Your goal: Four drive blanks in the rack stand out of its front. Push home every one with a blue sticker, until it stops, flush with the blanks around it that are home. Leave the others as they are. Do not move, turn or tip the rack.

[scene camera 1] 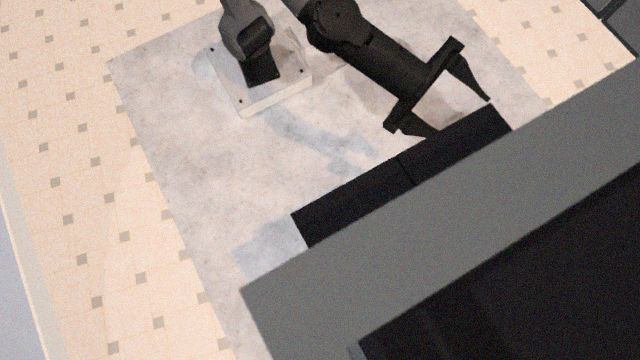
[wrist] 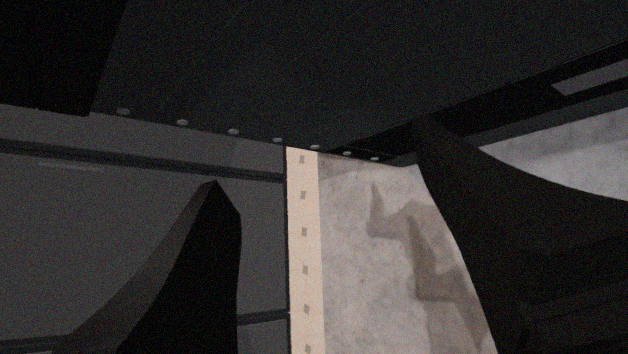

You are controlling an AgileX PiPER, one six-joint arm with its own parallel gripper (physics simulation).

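Observation:
The rack shows in the scene view as a large grey body (scene camera 1: pixel 430 205) with a black recess at the lower right. Two dark slabs, a left one (scene camera 1: pixel 352 202) and a right one (scene camera 1: pixel 455 145), stand out of its front side by side; I cannot tell if they are drive blanks. No blue sticker can be made out. My gripper (scene camera 1: pixel 462 117) (wrist: pixel 317 171) is open and empty, its fingertips close to the right slab's front edge in the scene view. In the wrist view a dark surface (wrist: pixel 280 65) is above the fingers; blank faces cannot be told apart.
The arm's white base plate (scene camera 1: pixel 270 97) stands on a grey marbled surface (scene camera 1: pixel 215 165) (wrist: pixel 365 280), with tiled floor (scene camera 1: pixel 65 165) around it. In the wrist view, grey panels (wrist: pixel 125 225) are at the left, and a row of round studs runs along the dark surface's edge.

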